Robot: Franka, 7 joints.
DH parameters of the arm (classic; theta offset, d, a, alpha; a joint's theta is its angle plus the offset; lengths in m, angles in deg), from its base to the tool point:
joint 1: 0 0.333 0 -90
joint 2: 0 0 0 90
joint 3: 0 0.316 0.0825 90
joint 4: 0 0 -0.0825 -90
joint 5: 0 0.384 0 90
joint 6: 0 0 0.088 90
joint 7: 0 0.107 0 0
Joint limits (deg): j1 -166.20..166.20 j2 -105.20..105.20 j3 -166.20..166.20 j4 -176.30..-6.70 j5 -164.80..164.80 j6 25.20..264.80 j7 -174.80..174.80
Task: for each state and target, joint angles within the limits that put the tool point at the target. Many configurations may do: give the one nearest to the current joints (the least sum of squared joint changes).
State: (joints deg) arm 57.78 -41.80 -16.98 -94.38 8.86 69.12 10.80
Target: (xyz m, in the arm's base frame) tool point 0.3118 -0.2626 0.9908
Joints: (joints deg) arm 71.35 -42.70 -49.16 -58.90 5.10 109.18 10.80
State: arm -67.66 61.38 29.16 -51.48 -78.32 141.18 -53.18
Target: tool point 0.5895 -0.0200 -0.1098
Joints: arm -40.38 86.03 37.61 -86.53 -78.42 141.16 -53.18
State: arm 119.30 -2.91 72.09 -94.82 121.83 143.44 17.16
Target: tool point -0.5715 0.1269 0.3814
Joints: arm 111.82 13.99 59.12 -118.93 122.32 148.85 17.16
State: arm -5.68 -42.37 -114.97 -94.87 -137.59 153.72 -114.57
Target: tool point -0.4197 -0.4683 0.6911
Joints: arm -19.09 -23.55 -101.47 -82.52 -136.78 163.43 -114.57
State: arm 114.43 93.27 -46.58 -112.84 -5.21 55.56 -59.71
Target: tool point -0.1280 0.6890 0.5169
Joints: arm 138.99 53.04 -63.93 -54.71 -13.05 80.21 -59.71
